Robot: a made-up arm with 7 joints. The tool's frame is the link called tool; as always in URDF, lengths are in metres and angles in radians. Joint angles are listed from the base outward. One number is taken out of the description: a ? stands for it. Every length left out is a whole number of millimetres.
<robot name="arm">
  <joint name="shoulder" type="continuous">
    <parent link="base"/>
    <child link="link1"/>
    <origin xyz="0.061 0.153 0.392" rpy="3.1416 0 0"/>
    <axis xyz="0 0 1"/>
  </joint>
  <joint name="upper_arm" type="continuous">
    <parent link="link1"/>
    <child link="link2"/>
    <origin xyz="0.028 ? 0" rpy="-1.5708 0 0"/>
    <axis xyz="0 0 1"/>
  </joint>
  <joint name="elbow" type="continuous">
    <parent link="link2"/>
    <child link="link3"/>
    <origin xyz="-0.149 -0.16 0" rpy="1.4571 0.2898 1.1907"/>
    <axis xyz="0 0 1"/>
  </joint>
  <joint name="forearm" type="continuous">
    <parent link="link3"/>
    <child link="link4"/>
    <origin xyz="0.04 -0.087 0" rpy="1.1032 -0.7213 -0.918"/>
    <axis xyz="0 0 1"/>
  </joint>
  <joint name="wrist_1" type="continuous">
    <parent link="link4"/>
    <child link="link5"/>
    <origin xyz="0.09 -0.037 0" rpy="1.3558 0.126 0.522"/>
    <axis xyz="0 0 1"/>
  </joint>
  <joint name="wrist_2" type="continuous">
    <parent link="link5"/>
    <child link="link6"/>
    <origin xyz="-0.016 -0.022 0" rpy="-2.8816 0.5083 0.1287"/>
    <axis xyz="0 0 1"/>
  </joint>
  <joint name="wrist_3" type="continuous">
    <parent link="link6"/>
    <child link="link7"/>
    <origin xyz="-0.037 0.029 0" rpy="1.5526 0.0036 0.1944"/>
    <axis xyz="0 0 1"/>
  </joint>
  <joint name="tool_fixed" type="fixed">
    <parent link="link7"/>
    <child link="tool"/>
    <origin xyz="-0.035 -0.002 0" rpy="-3.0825 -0.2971 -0.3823"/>
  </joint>
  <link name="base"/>
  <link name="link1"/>
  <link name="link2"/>
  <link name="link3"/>
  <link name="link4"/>
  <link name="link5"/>
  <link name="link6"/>
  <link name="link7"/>
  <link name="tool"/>
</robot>
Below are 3 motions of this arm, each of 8 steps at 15 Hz.
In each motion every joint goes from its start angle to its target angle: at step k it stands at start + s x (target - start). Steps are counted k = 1, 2, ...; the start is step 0. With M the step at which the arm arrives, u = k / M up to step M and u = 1 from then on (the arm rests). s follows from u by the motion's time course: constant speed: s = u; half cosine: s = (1 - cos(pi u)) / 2; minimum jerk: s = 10 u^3 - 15 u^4 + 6 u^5.
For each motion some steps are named. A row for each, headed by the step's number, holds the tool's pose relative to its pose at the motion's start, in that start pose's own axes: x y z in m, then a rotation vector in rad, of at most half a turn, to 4 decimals.
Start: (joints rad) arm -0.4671 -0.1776 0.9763 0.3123 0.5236 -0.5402 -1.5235
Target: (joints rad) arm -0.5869 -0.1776 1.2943 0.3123 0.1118 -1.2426 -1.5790
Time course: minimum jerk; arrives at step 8
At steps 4, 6, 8:
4: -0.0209 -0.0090 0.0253 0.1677 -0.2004 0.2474
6: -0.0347 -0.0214 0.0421 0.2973 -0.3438 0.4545
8: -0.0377 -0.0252 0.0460 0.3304 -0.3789 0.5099

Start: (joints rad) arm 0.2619 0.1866 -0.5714 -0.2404 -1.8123 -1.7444 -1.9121
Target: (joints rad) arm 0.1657 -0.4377 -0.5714 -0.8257 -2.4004 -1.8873 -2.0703
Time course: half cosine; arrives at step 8
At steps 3, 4, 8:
3: 0.0304 0.0047 0.0386 -0.2226 -0.1289 0.3075
4: 0.0460 0.0097 0.0665 -0.3889 -0.2086 0.4727
8: 0.0698 0.0316 0.1518 -0.9100 -0.4100 0.7834

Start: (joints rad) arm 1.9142 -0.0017 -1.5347 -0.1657 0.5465 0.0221 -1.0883
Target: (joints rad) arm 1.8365 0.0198 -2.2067 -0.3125 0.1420 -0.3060 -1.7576
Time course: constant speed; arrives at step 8
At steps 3, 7, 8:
3: 0.0225 -0.0008 -0.0490 -0.1847 0.2013 0.3062
7: 0.0393 -0.0157 -0.1150 -0.3126 0.5167 0.7513
8: 0.0412 -0.0214 -0.1312 -0.3196 0.6002 0.8672

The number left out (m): 0.214
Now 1 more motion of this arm.
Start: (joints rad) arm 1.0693 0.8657 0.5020 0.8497 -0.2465 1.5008 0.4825
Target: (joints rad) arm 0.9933 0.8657 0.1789 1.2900 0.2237 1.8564 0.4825
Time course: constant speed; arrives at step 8
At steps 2, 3, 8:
2: -0.0124 -0.0084 -0.0090 -0.0861 -0.0533 0.1025
3: -0.0179 -0.0130 -0.0136 -0.1286 -0.0809 0.1513
8: -0.0383 -0.0377 -0.0368 -0.3358 -0.2205 0.3661

